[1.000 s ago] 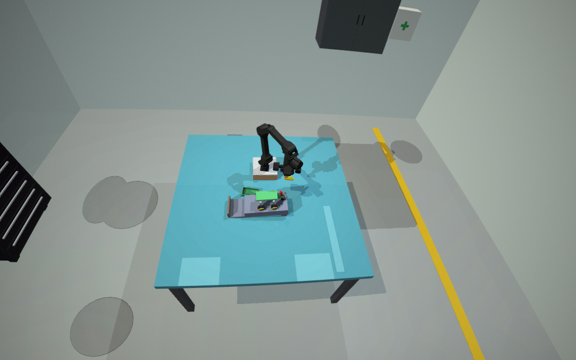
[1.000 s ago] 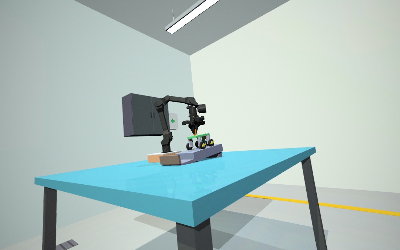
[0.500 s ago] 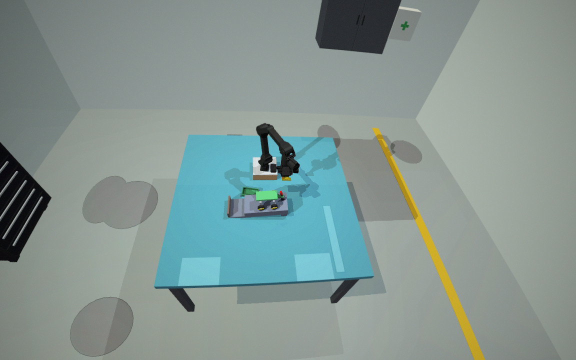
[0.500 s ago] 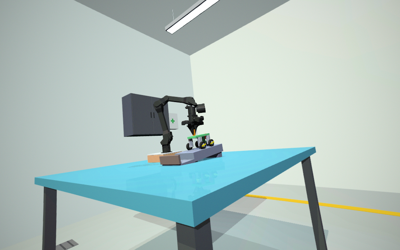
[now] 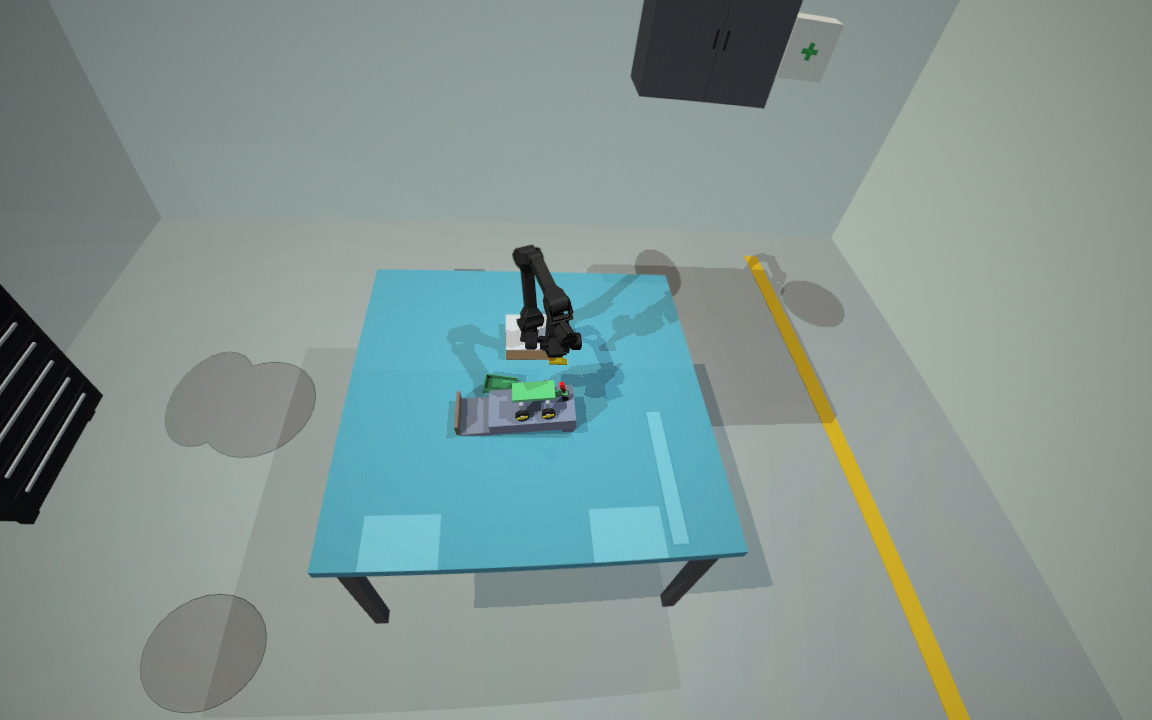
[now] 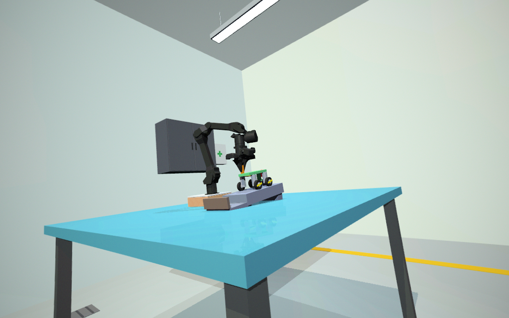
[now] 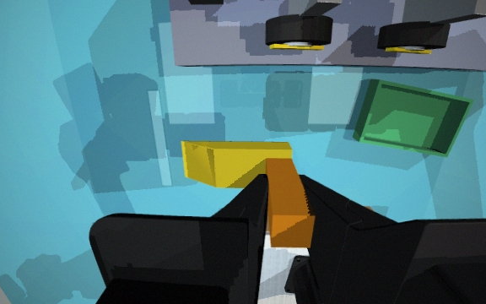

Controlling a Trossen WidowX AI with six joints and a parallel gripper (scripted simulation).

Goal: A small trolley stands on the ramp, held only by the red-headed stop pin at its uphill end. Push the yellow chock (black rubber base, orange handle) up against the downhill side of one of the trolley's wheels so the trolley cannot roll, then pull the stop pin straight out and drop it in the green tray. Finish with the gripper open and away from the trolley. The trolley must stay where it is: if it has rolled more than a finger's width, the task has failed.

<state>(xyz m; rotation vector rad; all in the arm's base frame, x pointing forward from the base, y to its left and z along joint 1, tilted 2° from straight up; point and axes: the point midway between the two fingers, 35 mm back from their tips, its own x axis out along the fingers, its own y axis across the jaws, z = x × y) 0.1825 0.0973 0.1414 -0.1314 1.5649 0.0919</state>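
Now: the red-headed stop pin 11 cm ahead of my gripper tip, 5 cm to the left of it and 4 cm below it. From my gripper tip the other things lie so: green-topped trolley (14 cm ahead, 4 cm to the right, 6 cm below); grey ramp (14 cm ahead, 5 cm to the right, 12 cm below); yellow chock (2 cm to the left, 1 cm below).
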